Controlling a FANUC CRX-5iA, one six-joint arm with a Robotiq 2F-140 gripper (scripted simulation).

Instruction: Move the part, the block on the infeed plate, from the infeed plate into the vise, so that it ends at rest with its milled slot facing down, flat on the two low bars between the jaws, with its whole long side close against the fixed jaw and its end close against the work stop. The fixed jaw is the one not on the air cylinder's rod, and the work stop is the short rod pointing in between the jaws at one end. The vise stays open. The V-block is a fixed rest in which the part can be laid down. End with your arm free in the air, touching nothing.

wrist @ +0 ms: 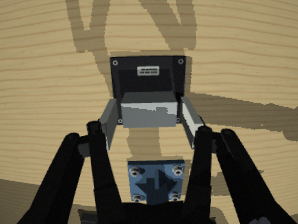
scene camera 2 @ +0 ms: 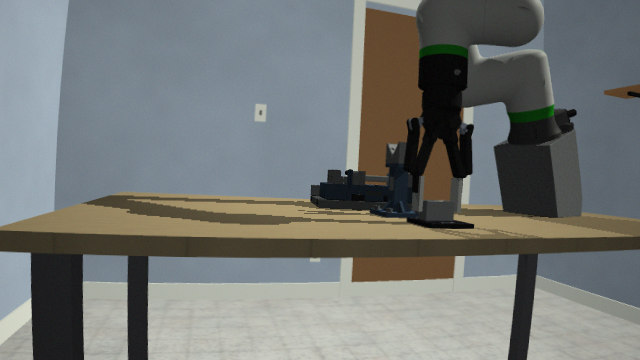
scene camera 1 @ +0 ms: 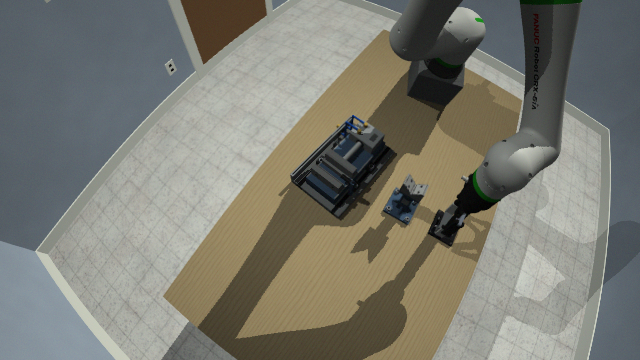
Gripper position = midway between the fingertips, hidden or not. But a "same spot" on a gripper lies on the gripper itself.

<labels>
My gripper shows in the wrist view, in scene camera 2 and in scene camera 1 (444, 223). One and the same spot on my gripper: (wrist: 248, 190) is (scene camera 2: 419, 136).
</labels>
